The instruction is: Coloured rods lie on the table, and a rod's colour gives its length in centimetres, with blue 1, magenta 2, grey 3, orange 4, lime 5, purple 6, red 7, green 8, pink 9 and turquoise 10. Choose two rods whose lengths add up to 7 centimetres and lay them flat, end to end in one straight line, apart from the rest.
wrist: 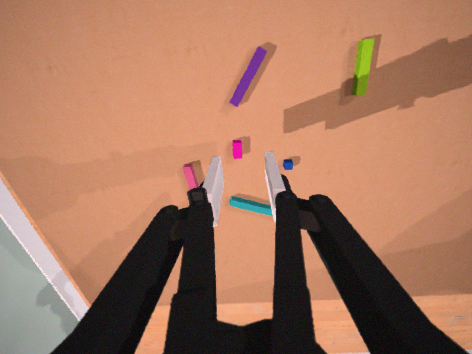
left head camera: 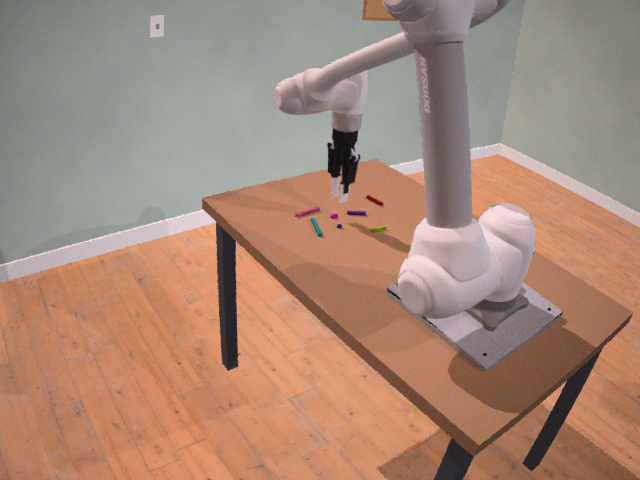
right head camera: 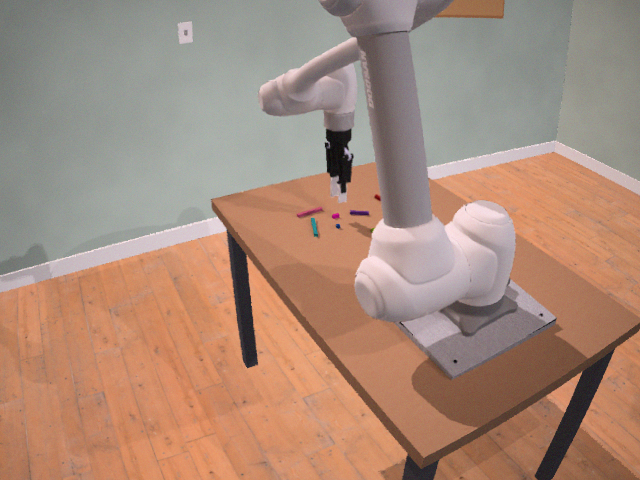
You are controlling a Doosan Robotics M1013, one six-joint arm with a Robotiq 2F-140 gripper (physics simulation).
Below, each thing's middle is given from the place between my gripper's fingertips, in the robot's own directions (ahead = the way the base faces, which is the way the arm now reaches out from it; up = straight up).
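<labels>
Lime rod (wrist: 365, 47): 130 mm behind my hand, 70 mm to the right of it, 60 mm below it.
</labels>
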